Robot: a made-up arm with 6 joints. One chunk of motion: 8 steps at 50 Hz.
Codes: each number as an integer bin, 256 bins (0 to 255) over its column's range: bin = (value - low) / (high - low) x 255, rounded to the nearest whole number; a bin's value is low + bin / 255 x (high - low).
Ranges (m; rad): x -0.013..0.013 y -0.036..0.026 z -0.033..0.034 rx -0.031..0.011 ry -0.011..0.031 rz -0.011..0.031
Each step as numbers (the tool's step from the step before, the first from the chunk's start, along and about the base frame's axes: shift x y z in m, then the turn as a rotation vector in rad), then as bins.
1 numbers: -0.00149 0.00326 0.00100 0.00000 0.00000 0.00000
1 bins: 113 161 129 188 67 67
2 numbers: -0.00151 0.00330 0.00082 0.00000 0.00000 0.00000
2 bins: 113 162 129 188 67 67
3 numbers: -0.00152 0.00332 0.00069 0.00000 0.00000 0.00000
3 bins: 113 162 128 188 67 67
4 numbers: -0.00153 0.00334 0.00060 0.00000 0.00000 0.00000
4 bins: 112 162 128 188 67 67
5 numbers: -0.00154 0.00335 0.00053 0.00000 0.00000 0.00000
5 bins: 112 162 128 188 67 67
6 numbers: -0.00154 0.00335 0.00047 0.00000 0.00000 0.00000
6 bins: 112 162 127 188 67 67
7 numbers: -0.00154 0.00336 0.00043 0.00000 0.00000 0.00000
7 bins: 112 162 127 188 67 67
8 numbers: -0.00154 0.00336 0.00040 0.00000 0.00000 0.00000
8 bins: 112 162 127 188 67 67
